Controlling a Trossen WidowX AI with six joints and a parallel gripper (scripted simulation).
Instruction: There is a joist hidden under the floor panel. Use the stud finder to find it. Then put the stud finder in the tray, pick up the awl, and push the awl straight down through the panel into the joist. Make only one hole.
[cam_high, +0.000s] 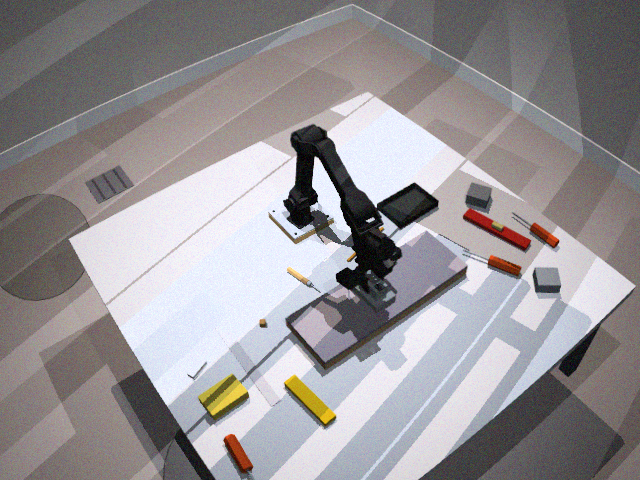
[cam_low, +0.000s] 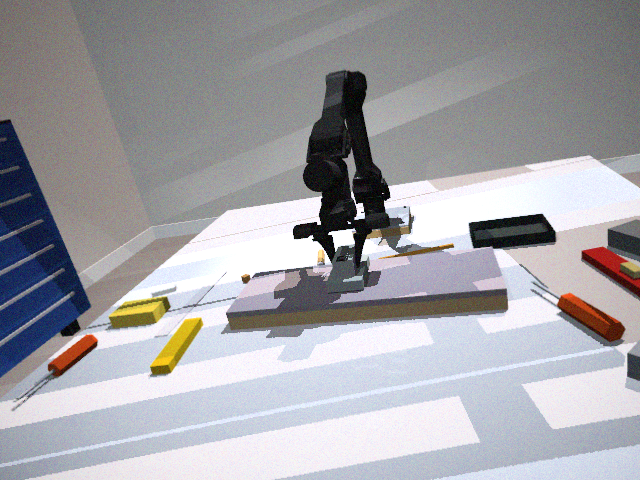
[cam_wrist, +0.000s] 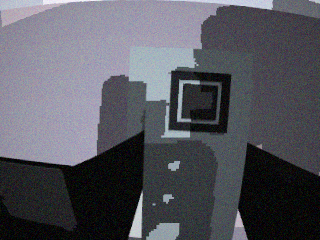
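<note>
The black tray is 36 cm to the left of my gripper tip, 18 cm behind it and 5 cm below it. Round my gripper tip: awl 19 cm behind, 8 cm to the right, 6 cm below; then stud finder 2 cm above, 1 cm ahead; then pencil 17 cm behind, 15 cm to the left, 6 cm below.
</note>
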